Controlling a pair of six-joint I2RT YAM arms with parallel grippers.
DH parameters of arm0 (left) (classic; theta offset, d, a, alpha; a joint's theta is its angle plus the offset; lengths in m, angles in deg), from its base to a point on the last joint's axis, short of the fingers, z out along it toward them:
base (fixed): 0 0 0 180
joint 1: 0 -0.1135 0.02 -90
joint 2: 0 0 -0.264 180
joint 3: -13.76 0 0.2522 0
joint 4: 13.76 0 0.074 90
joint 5: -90 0 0 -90
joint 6: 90 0.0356 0 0
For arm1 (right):
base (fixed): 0 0 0 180
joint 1: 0 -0.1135 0.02 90
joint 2: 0 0 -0.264 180
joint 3: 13.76 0 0.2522 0
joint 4: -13.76 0 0.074 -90
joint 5: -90 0 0 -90
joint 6: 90 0.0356 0 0
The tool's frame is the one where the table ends.
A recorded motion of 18 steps. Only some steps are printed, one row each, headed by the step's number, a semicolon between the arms.
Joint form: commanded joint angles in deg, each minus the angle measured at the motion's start. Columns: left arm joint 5, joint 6, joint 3, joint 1, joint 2, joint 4; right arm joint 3, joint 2, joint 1, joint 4, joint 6, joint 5.
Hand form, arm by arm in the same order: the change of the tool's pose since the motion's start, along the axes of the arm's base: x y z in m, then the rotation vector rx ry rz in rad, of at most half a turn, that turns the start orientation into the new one. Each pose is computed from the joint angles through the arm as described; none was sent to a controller.
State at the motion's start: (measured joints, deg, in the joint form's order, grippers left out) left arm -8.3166 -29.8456 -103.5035 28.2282 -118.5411 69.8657; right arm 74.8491 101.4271 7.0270 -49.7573 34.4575 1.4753
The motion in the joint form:
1: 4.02 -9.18 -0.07 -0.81 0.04 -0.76; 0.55 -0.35 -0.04 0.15 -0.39 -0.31
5: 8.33 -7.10 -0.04 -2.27 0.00 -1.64; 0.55 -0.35 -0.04 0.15 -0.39 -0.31
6: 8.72 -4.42 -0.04 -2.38 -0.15 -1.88; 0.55 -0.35 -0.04 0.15 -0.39 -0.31
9: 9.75 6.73 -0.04 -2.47 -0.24 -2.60; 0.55 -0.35 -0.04 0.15 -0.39 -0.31
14: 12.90 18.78 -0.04 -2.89 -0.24 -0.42; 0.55 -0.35 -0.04 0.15 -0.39 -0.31
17: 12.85 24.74 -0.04 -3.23 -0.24 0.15; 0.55 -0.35 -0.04 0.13 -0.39 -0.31
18: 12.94 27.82 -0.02 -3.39 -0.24 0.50; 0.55 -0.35 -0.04 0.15 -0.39 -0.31
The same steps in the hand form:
1: 0.0053 0.0066 0.0005 0.0492 -0.0232 0.1794; 0.0012 -0.0001 0.0047 -0.0091 -0.0175 0.0060
5: 0.0127 0.0175 0.0001 0.1080 -0.0780 0.1776; 0.0012 -0.0001 0.0047 -0.0091 -0.0175 0.0060
6: 0.0138 0.0181 -0.0008 0.1161 -0.0879 0.1339; 0.0012 -0.0001 0.0047 -0.0091 -0.0175 0.0060
9: 0.0158 0.0186 -0.0013 0.1398 -0.1260 -0.0551; 0.0012 -0.0001 0.0047 -0.0091 -0.0175 0.0060
14: 0.0142 0.0249 -0.0016 0.2182 -0.1263 -0.2565; 0.0012 -0.0001 0.0047 -0.0091 -0.0175 0.0060
17: 0.0142 0.0275 -0.0017 0.2257 -0.1223 -0.3559; 0.0012 -0.0001 0.0047 -0.0091 -0.0172 0.0060
18: 0.0141 0.0289 -0.0019 0.2313 -0.1193 -0.4075; 0.0012 -0.0001 0.0047 -0.0091 -0.0175 0.0060

